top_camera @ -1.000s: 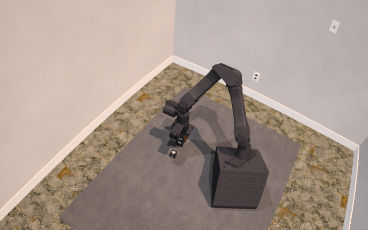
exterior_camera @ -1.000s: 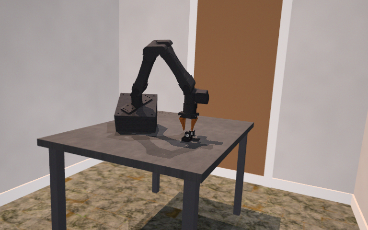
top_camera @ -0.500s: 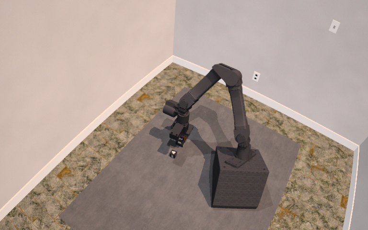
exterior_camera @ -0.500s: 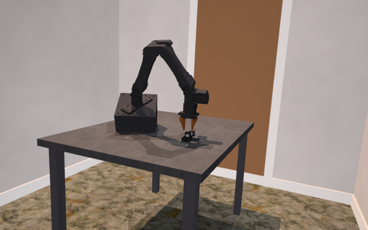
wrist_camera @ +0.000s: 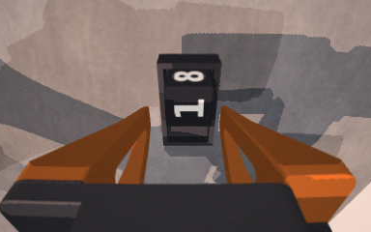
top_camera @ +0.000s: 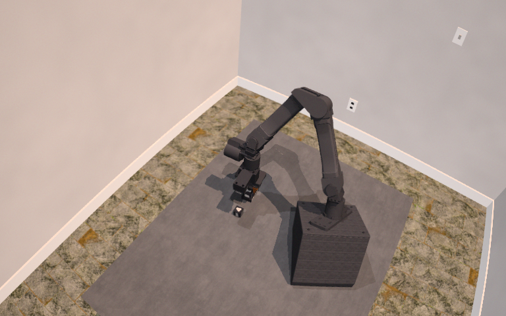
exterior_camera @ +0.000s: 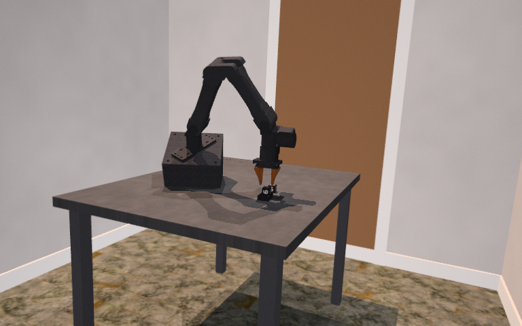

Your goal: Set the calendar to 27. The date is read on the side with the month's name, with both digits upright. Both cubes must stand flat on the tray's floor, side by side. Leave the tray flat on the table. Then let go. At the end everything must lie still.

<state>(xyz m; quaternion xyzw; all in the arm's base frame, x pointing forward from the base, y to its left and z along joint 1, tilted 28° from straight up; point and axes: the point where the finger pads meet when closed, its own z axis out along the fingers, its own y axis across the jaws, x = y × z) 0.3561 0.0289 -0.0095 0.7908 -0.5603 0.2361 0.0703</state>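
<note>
Right now the black digit cube is 3 cm below my hand. The rest, counted from my hand: black tray 5 cm below, 2 cm to the right, 1 cm ahead; black cube 9 cm to the left, 4 cm below, 2 cm behind.
</note>
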